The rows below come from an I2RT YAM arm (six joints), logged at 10 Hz.
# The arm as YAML. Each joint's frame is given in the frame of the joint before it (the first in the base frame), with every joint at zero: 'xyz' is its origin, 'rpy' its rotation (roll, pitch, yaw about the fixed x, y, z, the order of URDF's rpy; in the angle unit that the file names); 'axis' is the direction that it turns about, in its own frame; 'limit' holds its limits. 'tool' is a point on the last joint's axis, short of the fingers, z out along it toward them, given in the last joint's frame.
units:
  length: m
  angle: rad
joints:
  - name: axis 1
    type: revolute
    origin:
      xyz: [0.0, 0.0, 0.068]
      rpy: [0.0, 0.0, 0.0]
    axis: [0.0, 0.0, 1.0]
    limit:
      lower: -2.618
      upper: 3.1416
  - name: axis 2
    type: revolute
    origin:
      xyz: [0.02, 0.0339, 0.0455]
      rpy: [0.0, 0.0, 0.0]
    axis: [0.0, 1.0, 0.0]
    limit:
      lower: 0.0
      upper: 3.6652
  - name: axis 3
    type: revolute
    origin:
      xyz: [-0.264, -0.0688, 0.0]
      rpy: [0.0, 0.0, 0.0]
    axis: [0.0, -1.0, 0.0]
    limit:
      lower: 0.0
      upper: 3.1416
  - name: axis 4
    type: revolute
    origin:
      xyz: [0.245, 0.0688, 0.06]
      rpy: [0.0, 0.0, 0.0]
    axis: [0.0, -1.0, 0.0]
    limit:
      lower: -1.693
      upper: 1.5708
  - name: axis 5
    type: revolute
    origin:
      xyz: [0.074, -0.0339, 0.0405]
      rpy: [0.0, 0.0, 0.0]
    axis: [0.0, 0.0, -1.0]
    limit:
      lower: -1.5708
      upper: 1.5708
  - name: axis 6
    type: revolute
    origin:
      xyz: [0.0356, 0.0, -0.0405]
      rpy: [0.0, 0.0, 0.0]
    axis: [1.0, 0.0, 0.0]
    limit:
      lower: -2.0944
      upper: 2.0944
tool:
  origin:
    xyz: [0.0, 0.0, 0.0]
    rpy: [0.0, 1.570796, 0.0]
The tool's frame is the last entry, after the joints.
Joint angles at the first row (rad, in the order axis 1, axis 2, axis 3, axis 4, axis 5, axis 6):
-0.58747 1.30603 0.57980 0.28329 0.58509 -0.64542
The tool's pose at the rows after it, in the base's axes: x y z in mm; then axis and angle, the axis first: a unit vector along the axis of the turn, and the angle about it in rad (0 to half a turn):
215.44 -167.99 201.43 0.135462 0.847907 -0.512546 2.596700
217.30 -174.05 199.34 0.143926 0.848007 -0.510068 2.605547
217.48 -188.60 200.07 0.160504 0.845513 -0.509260 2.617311
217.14 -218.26 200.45 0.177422 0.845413 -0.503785 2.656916
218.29 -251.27 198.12 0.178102 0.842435 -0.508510 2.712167
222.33 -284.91 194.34 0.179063 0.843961 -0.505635 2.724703
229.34 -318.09 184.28 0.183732 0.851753 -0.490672 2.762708
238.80 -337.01 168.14 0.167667 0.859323 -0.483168 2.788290
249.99 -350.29 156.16 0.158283 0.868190 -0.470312 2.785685
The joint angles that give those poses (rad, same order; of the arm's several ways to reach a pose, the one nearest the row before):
-0.58981 1.33943 0.58895 0.29223 0.58905 -0.64582
-0.60446 1.36741 0.60451 0.29452 0.58693 -0.63558
-0.64737 1.40516 0.63914 0.29454 0.57234 -0.62887
-0.72893 1.48347 0.71750 0.27371 0.53550 -0.64065
-0.80291 1.58407 0.80590 0.28072 0.51403 -0.69642
-0.86384 1.69356 0.90803 0.28974 0.46638 -0.72697
-0.90733 1.81927 1.03512 0.24445 0.44136 -0.73531
-0.91882 1.92131 1.10902 0.25004 0.42461 -0.77023
-0.91889 2.00107 1.18049 0.23589 0.39798 -0.77409

